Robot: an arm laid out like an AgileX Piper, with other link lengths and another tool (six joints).
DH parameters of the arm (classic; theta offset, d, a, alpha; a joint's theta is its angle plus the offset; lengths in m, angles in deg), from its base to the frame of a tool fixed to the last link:
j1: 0 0.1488 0 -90
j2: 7.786 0 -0.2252 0
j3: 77.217 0 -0.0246 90
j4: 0 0.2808 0 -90
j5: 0 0 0 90
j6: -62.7 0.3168 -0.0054 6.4
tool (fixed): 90 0.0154 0 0
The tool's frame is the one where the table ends.
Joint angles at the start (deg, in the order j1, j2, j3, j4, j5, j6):
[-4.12, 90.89, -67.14, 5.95, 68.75, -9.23]
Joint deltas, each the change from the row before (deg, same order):
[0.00, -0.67, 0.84, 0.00, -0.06, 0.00]
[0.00, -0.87, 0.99, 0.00, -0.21, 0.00]
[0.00, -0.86, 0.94, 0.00, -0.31, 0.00]
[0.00, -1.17, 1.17, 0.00, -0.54, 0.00]
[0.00, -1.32, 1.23, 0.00, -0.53, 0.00]
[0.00, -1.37, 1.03, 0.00, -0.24, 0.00]
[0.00, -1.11, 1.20, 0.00, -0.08, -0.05]
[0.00, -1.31, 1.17, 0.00, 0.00, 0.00]
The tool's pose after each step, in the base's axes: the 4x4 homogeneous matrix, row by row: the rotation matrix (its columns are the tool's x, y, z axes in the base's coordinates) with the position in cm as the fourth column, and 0 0 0 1 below. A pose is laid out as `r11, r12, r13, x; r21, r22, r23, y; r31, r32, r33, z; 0, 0, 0, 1`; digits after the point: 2 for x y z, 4 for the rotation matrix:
-0.9004, 0.4079, 0.1514, 32.46; 0.4187, 0.9069, 0.0468, 1.32; -0.1182, 0.1056, -0.9874, -2.56; 0, 0, 0, 1
-0.9001, 0.4080, 0.1529, 32.16; 0.4190, 0.9068, 0.0465, 1.34; -0.1197, 0.1060, -0.9871, -2.57; 0, 0, 0, 1
-0.8994, 0.4081, 0.1569, 31.95; 0.4194, 0.9066, 0.0460, 1.35; -0.1235, 0.1072, -0.9865, -2.57; 0, 0, 0, 1
-0.8978, 0.4079, 0.1661, 31.80; 0.4201, 0.9064, 0.0449, 1.35; -0.1323, 0.1101, -0.9851, -2.50; 0, 0, 0, 1
-0.8959, 0.4076, 0.1767, 31.65; 0.4208, 0.9061, 0.0436, 1.35; -0.1423, 0.1135, -0.9833, -2.39; 0, 0, 0, 1
-0.8943, 0.4068, 0.1866, 31.49; 0.4210, 0.9060, 0.0427, 1.35; -0.1517, 0.1168, -0.9815, -2.17; 0, 0, 0, 1
-0.8946, 0.4061, 0.1865, 31.04; 0.4204, 0.9063, 0.0428, 1.38; -0.1517, 0.1166, -0.9815, -2.20; 0, 0, 0, 1
-0.8942, 0.4058, 0.1889, 30.62; 0.4203, 0.9064, 0.0426, 1.41; -0.1539, 0.1175, -0.9811, -2.12; 0, 0, 0, 1

